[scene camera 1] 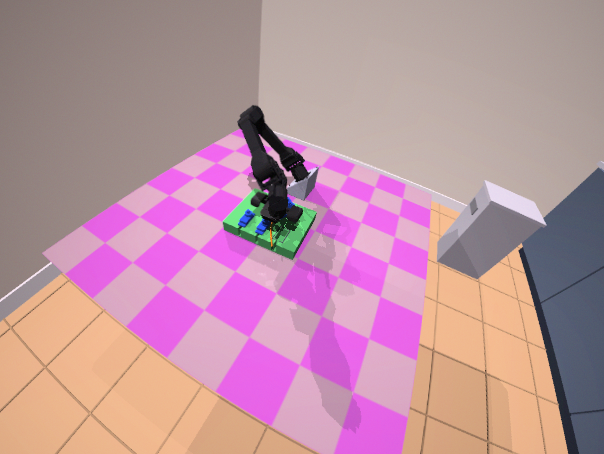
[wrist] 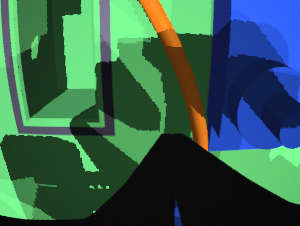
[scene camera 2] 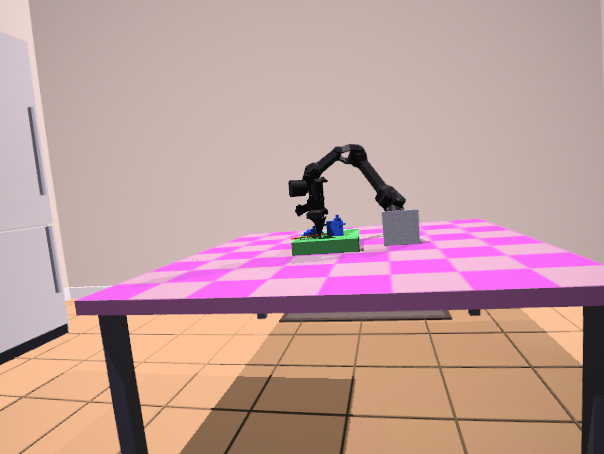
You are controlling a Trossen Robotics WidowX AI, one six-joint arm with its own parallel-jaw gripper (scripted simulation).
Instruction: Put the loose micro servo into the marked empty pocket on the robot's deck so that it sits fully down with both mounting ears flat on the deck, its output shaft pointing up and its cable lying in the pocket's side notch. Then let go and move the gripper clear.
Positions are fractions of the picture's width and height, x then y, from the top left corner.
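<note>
I can see my gripper (scene camera 1: 0.46,0.49) in the scene. From the wrist, too, I see that same gripper (wrist: 0.57,0.64).
</note>
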